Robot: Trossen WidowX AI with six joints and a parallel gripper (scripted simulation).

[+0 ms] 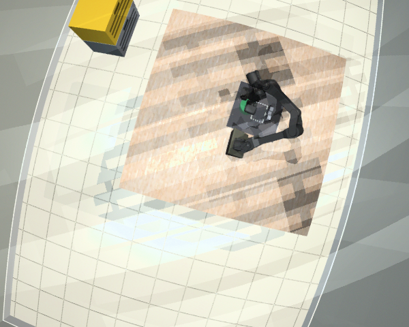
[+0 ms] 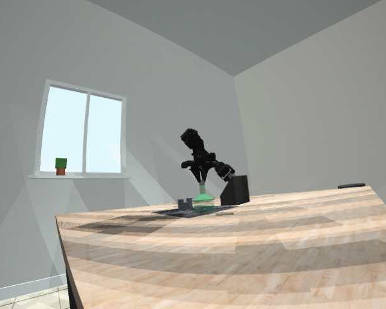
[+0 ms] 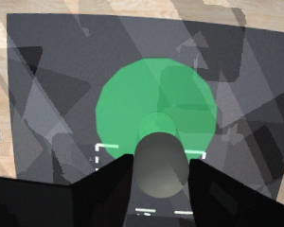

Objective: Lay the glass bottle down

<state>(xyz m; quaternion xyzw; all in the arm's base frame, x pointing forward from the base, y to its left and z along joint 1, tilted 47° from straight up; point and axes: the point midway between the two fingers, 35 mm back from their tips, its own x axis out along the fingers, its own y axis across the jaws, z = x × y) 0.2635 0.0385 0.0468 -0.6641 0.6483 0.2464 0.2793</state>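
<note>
Right now my gripper tip is 50 mm above the green glass bottle. Also, from my gripper tip: dark mat (70 mm to the right, 140 mm below).
</note>
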